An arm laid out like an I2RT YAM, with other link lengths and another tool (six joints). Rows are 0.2 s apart.
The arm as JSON. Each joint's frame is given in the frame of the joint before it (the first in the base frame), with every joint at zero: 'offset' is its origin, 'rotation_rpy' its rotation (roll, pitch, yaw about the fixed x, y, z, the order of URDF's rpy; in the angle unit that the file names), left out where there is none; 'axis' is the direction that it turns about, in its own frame. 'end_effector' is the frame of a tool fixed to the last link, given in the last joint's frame.
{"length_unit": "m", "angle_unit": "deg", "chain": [
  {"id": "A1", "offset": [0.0, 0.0, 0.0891], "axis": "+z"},
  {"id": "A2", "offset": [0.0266, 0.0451, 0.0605], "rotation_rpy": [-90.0, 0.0, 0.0], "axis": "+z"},
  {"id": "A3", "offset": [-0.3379, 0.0, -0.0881], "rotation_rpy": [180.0, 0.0, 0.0], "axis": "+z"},
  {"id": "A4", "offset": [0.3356, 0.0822, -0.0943], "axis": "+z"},
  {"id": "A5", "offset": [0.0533, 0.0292, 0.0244], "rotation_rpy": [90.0, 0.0, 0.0], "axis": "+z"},
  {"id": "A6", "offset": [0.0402, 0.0, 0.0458], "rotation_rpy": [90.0, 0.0, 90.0], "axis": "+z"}
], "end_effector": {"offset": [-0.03, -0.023, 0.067], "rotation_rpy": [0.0, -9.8, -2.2]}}
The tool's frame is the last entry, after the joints.
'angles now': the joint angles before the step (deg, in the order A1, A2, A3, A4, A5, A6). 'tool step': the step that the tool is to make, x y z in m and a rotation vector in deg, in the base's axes. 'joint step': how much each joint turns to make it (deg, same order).
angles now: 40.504, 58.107, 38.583, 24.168, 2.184, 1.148
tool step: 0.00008, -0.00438, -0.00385, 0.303, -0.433, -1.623
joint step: -0.095, -0.591, -1.168, 1.112, 1.518, -0.181
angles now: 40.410, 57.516, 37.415, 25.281, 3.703, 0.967
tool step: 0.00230, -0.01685, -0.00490, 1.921, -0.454, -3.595
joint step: -1.701, -2.038, -2.544, 1.998, 2.007, 0.993
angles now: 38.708, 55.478, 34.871, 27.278, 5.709, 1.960
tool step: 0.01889, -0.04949, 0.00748, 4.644, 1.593, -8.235
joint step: -8.488, -4.190, -1.259, -2.103, 0.337, 4.746
